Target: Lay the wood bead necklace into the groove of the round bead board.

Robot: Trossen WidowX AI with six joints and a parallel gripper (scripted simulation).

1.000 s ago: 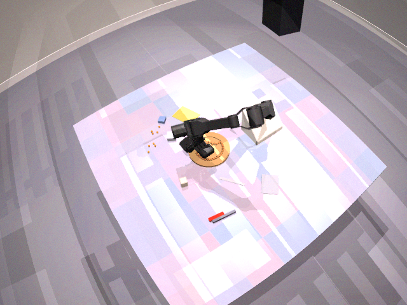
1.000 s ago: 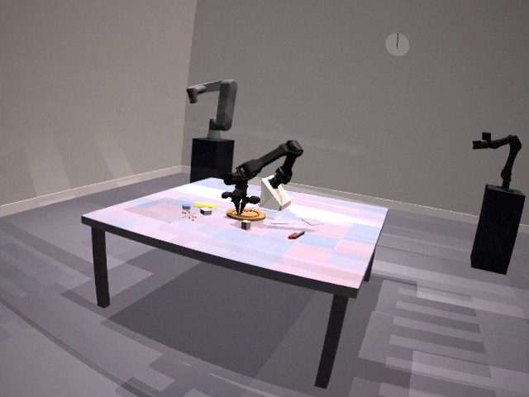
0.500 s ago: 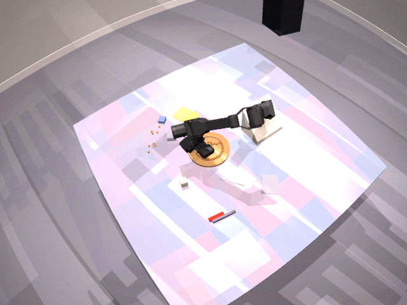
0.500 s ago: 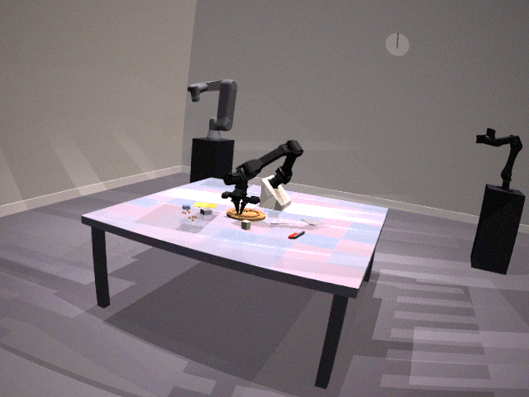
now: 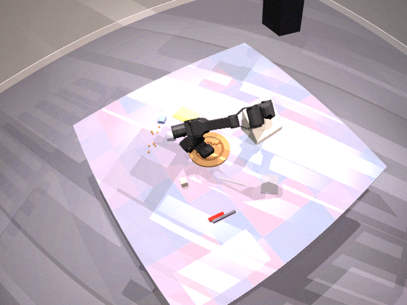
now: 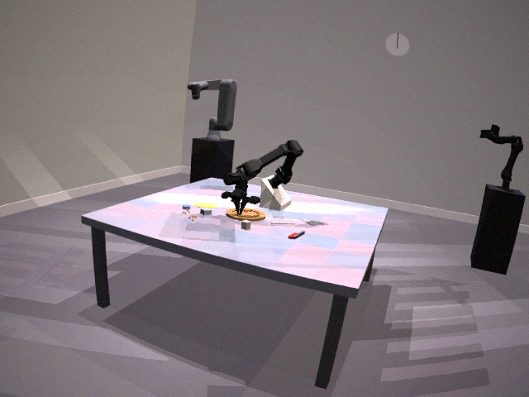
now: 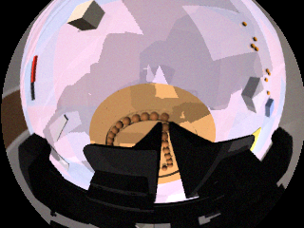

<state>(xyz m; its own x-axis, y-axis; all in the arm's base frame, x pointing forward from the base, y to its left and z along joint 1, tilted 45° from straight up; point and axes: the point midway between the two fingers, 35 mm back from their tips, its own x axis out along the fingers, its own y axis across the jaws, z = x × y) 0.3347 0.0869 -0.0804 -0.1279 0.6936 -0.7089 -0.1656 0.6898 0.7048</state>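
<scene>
My gripper tip is 60 mm past the round bead board, 10 mm to the right of it and 10 mm above it. The rest, counted from my gripper tip: cream cube: 130 mm ahead, 120 mm to the left; then white block: 150 mm to the right, 70 mm ahead; then thin rod: 210 mm to the left, 70 mm behind, 10 mm below.
</scene>
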